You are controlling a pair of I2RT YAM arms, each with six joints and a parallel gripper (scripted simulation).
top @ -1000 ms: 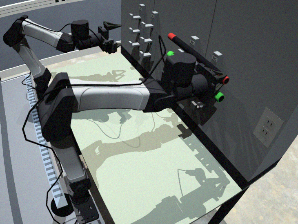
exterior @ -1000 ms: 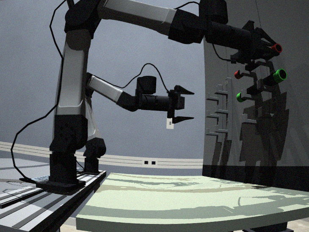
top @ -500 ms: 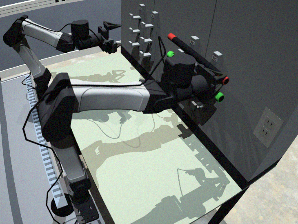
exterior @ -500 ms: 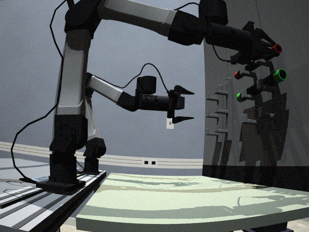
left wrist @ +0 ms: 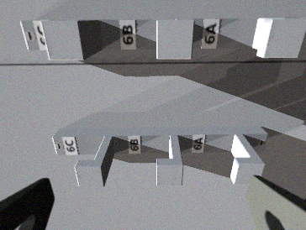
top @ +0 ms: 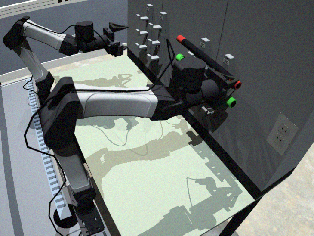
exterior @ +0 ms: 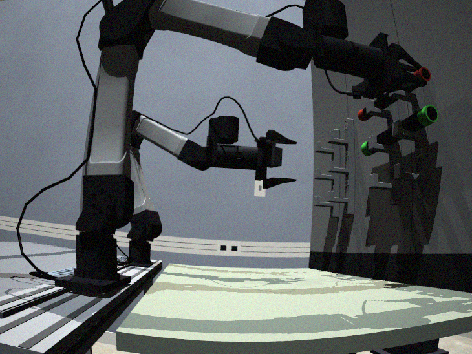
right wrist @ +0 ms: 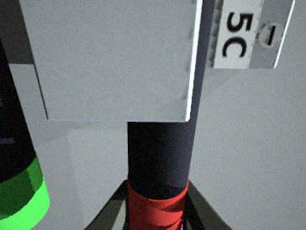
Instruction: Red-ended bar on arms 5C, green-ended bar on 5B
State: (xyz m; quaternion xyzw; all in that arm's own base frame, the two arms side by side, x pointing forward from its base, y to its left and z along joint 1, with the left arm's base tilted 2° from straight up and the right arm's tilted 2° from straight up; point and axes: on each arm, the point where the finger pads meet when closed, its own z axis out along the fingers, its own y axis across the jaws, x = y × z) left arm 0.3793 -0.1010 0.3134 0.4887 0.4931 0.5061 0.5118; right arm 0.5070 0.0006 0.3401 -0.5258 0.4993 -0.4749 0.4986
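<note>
My right hand is 1 cm short of the green-ended bar, 14 cm to the right of it and 7 cm above it. The rest, counted from my right hand: red-ended bar 14 cm to the left; then wall panel 16 cm ahead, 31 cm to the left, 9 cm above; then outlet plate 4 cm ahead, 19 cm to the right, 6 cm below.
</note>
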